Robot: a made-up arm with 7 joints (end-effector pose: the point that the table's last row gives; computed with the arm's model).
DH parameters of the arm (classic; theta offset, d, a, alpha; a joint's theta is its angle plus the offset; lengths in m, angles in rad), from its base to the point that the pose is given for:
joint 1: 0 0.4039 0 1.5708
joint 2: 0 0.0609 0 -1.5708
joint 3: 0 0.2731 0.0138 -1.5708
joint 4: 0 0.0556 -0.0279 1.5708
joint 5: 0 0.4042 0 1.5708
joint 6: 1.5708 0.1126 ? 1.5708
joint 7: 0 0.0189 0 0
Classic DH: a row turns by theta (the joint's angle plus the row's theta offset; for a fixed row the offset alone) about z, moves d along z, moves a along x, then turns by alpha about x.
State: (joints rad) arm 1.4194 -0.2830 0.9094 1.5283 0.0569 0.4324 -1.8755
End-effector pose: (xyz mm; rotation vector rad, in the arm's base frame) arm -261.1 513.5 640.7 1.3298 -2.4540 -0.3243
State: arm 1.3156 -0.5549 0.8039 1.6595 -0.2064 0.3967 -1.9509
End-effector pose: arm -166.6 583.1 446.4 1.3505 -2.6118 0.1292
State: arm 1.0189 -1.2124 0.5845 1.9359 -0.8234 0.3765 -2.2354
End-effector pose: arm -29.4 436.7 35.8 1.6362 -2.0473 0.9979
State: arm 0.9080 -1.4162 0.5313 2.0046 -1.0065 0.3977 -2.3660
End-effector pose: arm -42.8 345.9 -35.4 1.7403 -1.7067 0.9916
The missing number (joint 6, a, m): 0.1383
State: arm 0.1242 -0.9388 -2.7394 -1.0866 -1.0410 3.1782 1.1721
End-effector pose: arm 373.8 86.9 356.1 0.7112 2.6037 -1.0895
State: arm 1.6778 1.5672 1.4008 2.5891 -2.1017 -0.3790 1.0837
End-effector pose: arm -375.3 50.8 423.0 0.1086 0.8603 -2.7961
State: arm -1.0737 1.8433 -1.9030 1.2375 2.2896 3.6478 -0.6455
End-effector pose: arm -499.7 122.5 376.9 1.7545 0.8986 0.7273
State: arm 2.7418 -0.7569 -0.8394 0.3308 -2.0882 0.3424 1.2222
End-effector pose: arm -612.0 293.8 892.5 -0.5470 -0.0334 -2.3848
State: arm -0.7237 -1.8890 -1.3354 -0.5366 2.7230 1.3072 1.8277
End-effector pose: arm 548.8 -397.9 98.5 0.1507 1.7353 0.2309
